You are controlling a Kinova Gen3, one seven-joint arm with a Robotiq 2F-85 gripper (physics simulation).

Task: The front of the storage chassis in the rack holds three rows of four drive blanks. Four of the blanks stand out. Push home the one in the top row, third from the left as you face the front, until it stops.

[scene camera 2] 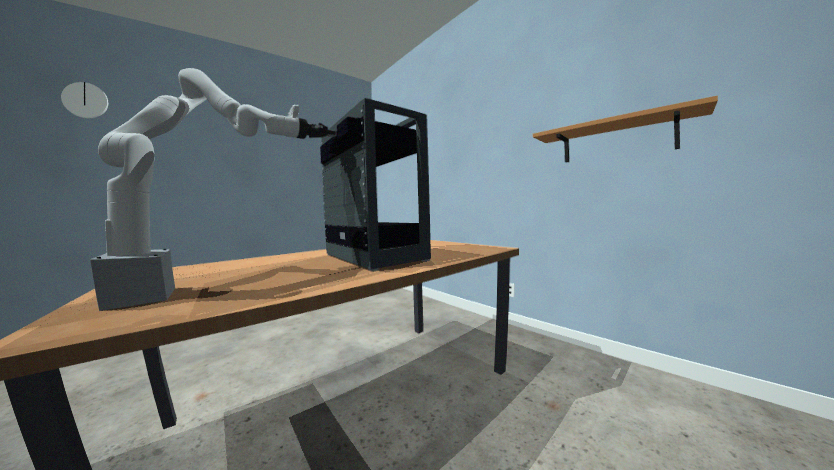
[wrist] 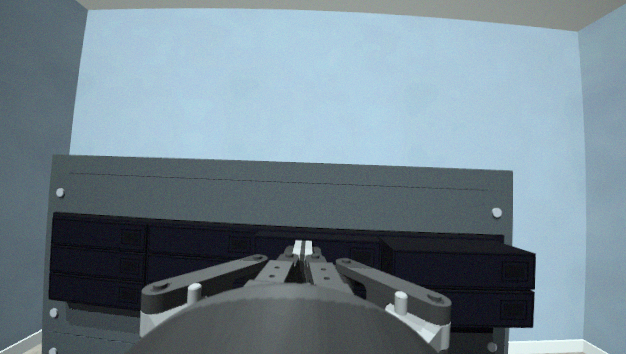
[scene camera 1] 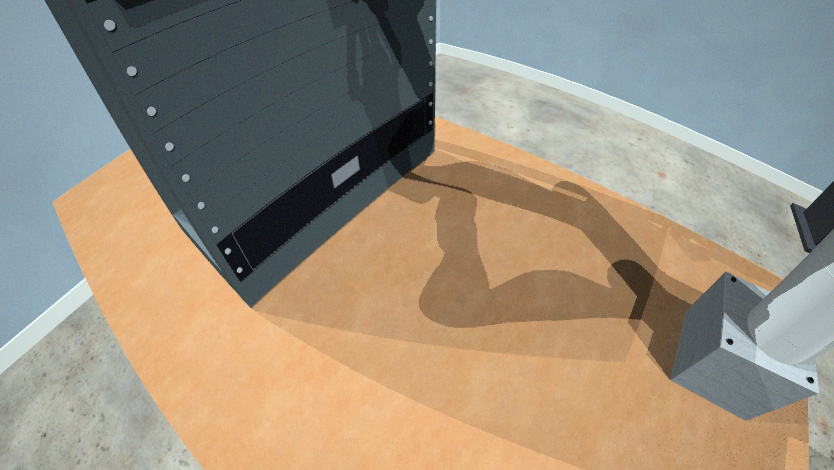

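Seen in the pictures: gripper, between the fingertips: [scene camera 2: 335, 134] [wrist: 303, 252]; arm's base, origin of its link: [scene camera 2: 130, 253] [scene camera 1: 776, 334].
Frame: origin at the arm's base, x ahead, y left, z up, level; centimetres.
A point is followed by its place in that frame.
Observation:
The storage chassis [scene camera 2: 330, 154] {x 69.3, y 8.9, z 35.8 cm} is dark, near the top of the rack [scene camera 1: 274, 145] {x 71.4, y 12.7, z 11.0 cm} [scene camera 2: 367, 186] {x 67.0, y -23.0, z 17.7 cm} [wrist: 280, 200] {x 69.7, y 0.2, z 45.8 cm}. In the wrist view, the top-row third blank [wrist: 364, 250] {x 65.6, y -7.1, z 42.2 cm} shows a thin strip of top face and stands slightly proud of the second blank [wrist: 200, 240] {x 69.1, y 7.5, z 41.8 cm}. The top-row fourth blank [wrist: 450, 265] {x 62.9, y -12.7, z 42.0 cm} and the one below it [wrist: 450, 302] stand out much farther. My gripper [scene camera 2: 334, 133] {x 66.3, y -2.1, z 41.8 cm} [wrist: 303, 252] {x 66.3, y -2.1, z 41.8 cm} is shut and empty, its tips in front of the third blank's left half. Whether they touch it cannot be told. The gripper hides much of the lower middle rows.
The rack stands on the wooden table [scene camera 1: 326, 397] {x 54.0, y 31.2, z -13.0 cm} [scene camera 2: 268, 312] {x 28.7, y -33.4, z -14.7 cm}. The arm's metal base block [scene camera 1: 697, 344] {x 8.7, y 2.1, z -6.4 cm} [scene camera 2: 131, 283] {x 0.5, y -8.2, z -7.1 cm} stands at the other end. The far-out fourth-column blanks are right of the gripper. A wall shelf [scene camera 2: 630, 121] hangs beyond the rack.

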